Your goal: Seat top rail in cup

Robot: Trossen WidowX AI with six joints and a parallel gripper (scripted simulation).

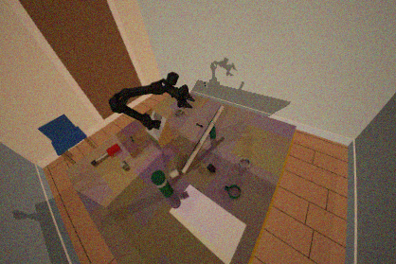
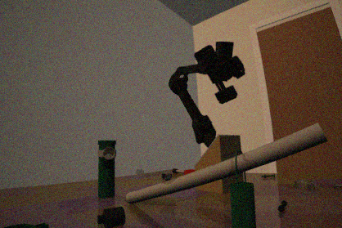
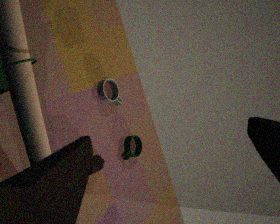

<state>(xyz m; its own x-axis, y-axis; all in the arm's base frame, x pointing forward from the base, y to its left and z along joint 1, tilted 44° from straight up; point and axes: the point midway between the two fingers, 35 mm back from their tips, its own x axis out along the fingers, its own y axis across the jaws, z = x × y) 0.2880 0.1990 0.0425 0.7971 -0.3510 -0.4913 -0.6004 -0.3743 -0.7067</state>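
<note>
Now: the pale brace band 50 mm ahead of my gripper tip, 380 mm to the right of it and 200 mm below it. The rest, counted from my gripper tip: dark object: 200 mm ahead, 170 mm to the right, 340 mm below; green loop cap: 60 mm ahead, 90 mm to the left, 250 mm below.
</note>
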